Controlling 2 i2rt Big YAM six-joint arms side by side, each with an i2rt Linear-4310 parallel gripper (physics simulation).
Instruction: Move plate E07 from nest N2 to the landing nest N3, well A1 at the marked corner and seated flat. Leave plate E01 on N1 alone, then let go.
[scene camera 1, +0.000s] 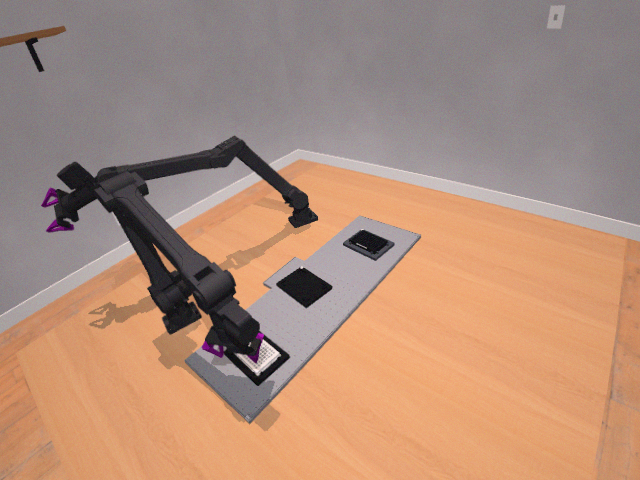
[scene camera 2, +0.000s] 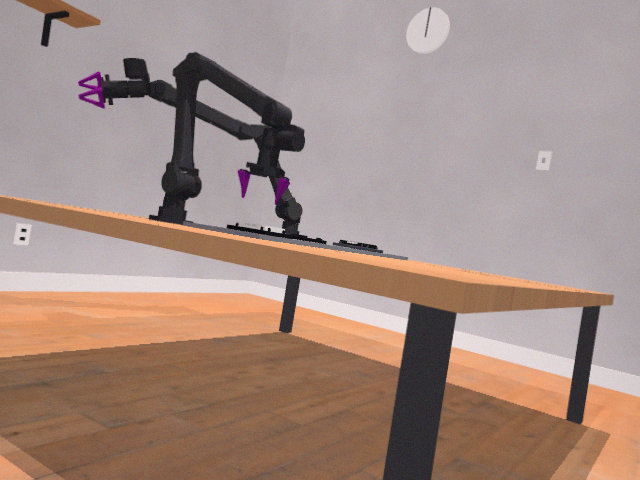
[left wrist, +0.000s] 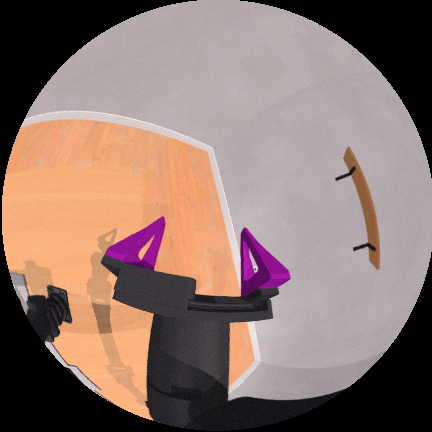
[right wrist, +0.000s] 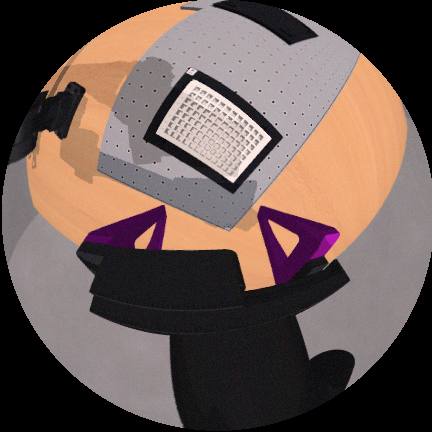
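A white well plate (scene camera 1: 266, 356) (right wrist: 212, 132) lies in a black nest (scene camera 1: 258, 380) (right wrist: 234, 188) at the near end of the grey board; a small white mark (right wrist: 191, 71) is at one nest corner. A black square nest (scene camera 1: 303, 285) (right wrist: 270, 20) is mid-board. A dark-topped nest (scene camera 1: 376, 255) is at the far end; whether a dark plate sits in it is unclear. Plate and nest labels are unreadable. My right gripper (scene camera 1: 238, 358) (scene camera 2: 260, 200) (right wrist: 213, 210) is open, empty, above the white plate. My left gripper (scene camera 1: 51, 211) (scene camera 2: 80, 89) (left wrist: 203, 225) is open, empty, raised away from the board.
The perforated grey board (scene camera 1: 336, 304) (right wrist: 240, 60) lies on the wooden table (scene camera 1: 439, 351) (scene camera 2: 465, 297). The left arm's raised links pass behind the right arm in scene camera 1. A wall shelf (scene camera 1: 31, 36) (scene camera 2: 62, 12) (left wrist: 367, 210) is on the wall.
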